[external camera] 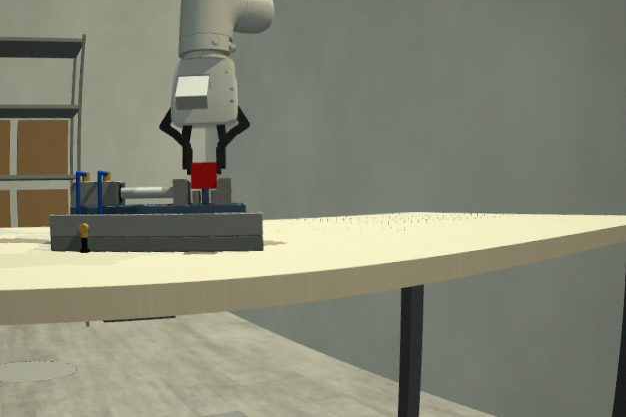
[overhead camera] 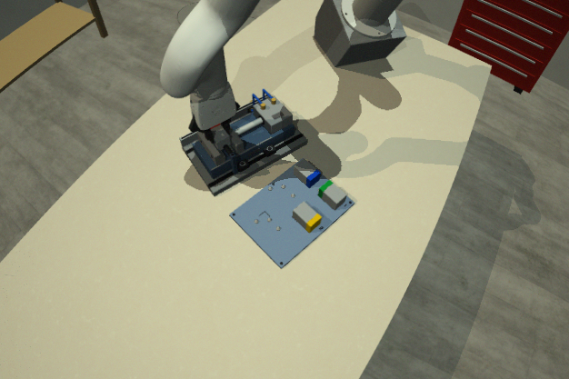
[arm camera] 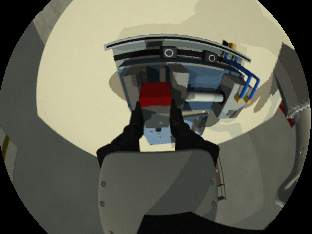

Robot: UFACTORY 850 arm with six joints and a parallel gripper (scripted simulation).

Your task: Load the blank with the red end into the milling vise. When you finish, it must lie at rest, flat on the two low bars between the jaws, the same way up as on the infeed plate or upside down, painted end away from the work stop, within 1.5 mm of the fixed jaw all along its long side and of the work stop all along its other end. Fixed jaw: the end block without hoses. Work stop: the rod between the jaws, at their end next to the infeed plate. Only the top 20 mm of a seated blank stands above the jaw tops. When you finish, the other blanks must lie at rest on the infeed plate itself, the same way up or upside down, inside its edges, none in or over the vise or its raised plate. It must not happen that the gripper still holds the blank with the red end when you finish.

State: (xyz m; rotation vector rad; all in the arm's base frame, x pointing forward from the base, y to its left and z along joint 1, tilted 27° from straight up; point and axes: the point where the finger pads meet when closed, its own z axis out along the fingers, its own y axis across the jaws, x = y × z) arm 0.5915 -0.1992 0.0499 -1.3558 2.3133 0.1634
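My hand is 20 mm above the red-ended blank. From my hand the other things lie so: moving jaw (50 mm below, 30 mm behind, 20 mm to the left); hose-side block (150 mm behind, 70 mm to the left, 50 mm below); fixed jaw (50 mm below, 30 mm ahead, 10 mm to the right).
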